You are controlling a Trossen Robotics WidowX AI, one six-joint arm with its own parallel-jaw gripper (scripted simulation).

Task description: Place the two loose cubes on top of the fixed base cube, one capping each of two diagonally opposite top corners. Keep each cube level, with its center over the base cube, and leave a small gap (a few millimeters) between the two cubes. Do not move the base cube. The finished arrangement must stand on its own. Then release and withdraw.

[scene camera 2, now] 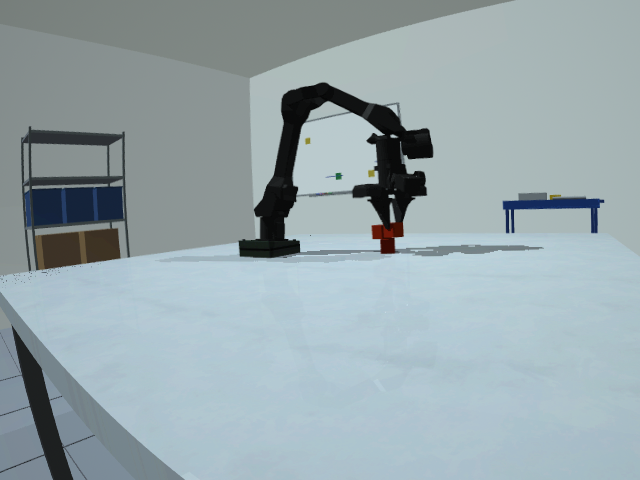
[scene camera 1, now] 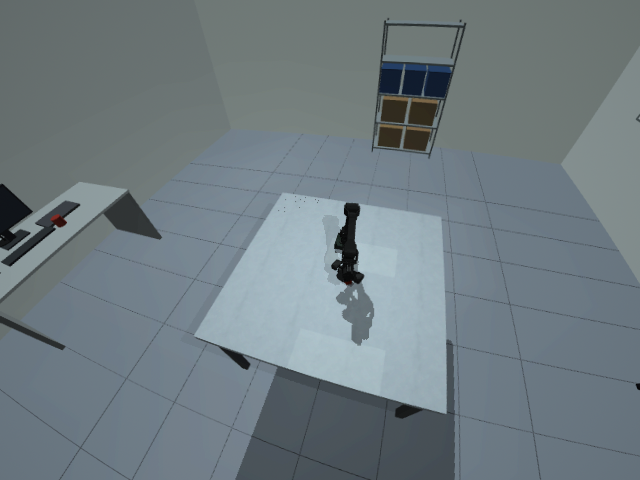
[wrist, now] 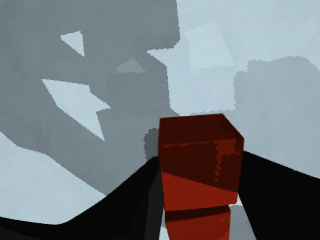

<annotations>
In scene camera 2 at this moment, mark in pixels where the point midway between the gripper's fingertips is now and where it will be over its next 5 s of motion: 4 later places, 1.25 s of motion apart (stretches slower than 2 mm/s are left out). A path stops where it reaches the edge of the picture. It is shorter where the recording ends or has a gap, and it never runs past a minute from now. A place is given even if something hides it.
My gripper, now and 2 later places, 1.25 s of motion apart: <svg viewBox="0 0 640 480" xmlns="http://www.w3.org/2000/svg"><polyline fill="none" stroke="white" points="393,228 391,220 391,204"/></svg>
</annotations>
